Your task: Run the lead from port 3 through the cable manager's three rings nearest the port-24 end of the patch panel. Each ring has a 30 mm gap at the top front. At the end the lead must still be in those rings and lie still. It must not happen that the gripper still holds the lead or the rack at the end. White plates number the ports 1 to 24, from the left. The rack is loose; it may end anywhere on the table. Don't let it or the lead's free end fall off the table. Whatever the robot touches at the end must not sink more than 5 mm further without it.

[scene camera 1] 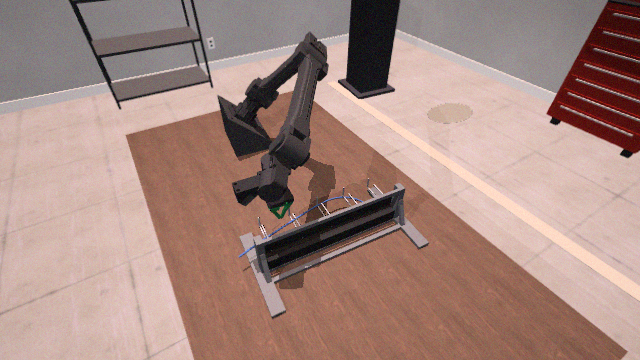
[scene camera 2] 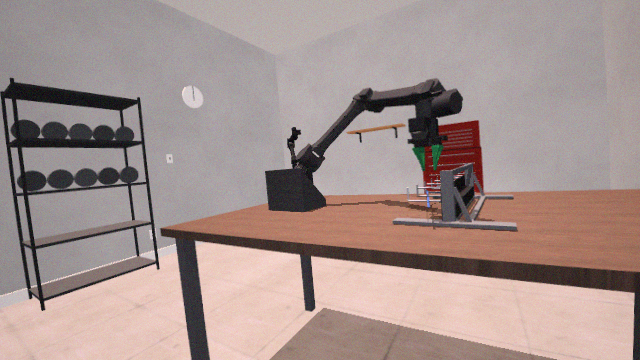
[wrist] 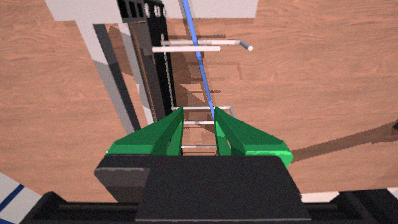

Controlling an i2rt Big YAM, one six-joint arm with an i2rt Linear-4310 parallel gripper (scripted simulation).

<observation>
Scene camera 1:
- grey rack: 282, 249
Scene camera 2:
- grey rack: 463, 192
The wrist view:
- my gripper: 198, 112
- grey rack: 92, 27
</observation>
